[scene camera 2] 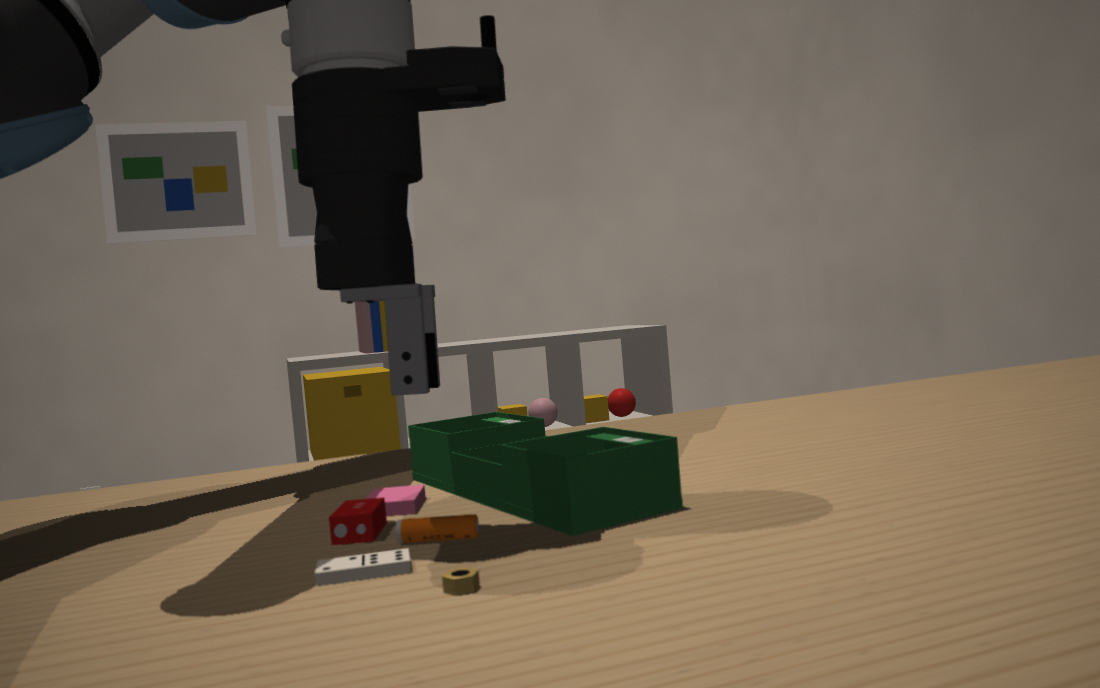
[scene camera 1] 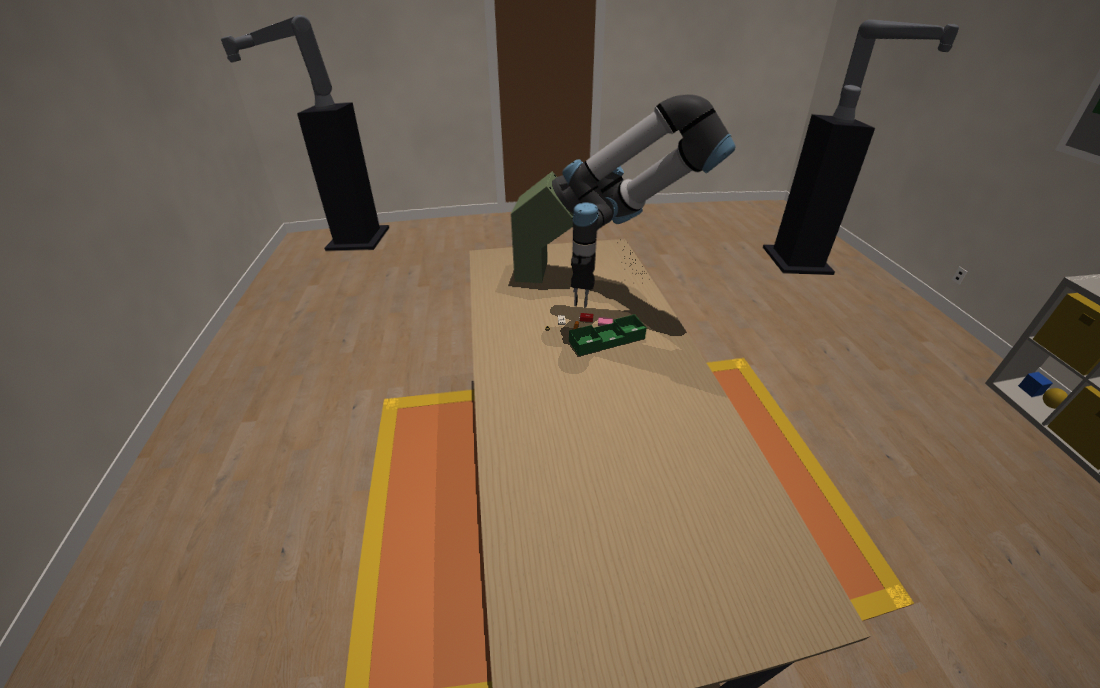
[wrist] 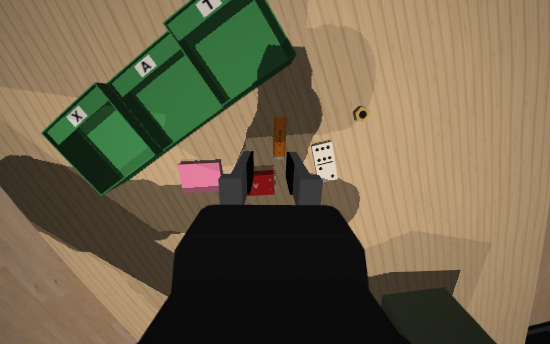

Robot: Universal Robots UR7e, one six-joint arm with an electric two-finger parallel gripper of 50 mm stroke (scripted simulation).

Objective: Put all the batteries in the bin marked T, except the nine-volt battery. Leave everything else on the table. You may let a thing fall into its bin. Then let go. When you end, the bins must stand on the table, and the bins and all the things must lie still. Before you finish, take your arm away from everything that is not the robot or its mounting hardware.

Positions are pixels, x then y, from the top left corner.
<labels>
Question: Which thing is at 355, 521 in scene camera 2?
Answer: A red nine-volt battery.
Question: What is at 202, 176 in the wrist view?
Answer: A pink block.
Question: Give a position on a white domino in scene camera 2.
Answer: At 396, 562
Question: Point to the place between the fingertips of my gripper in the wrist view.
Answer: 269, 164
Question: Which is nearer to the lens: the pink block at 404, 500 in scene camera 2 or the brass nut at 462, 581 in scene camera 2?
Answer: The brass nut.
</labels>
